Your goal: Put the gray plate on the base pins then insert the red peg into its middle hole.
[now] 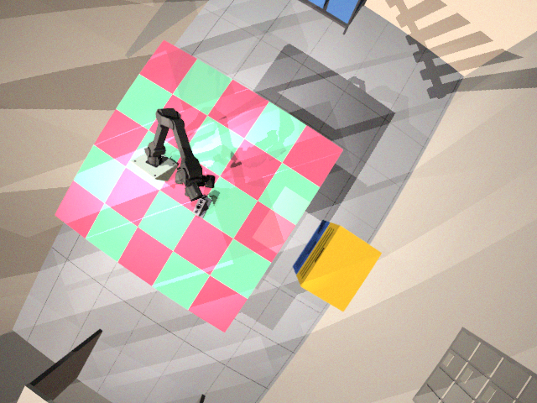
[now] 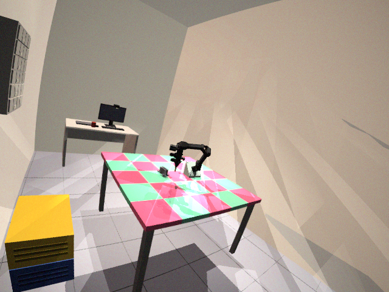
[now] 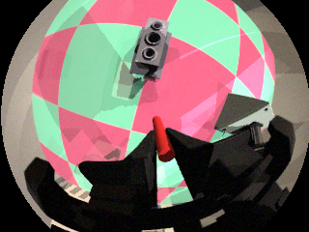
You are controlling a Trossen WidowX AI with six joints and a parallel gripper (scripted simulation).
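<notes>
Now: gripper tip 3 cm short of the gray plate, 13 cm to the left of it and 7 cm above it. Round my gripper tip: dark base: 3 cm ahead, 13 cm to the right, 11 cm below; then red peg: right at my gripper tip.
</notes>
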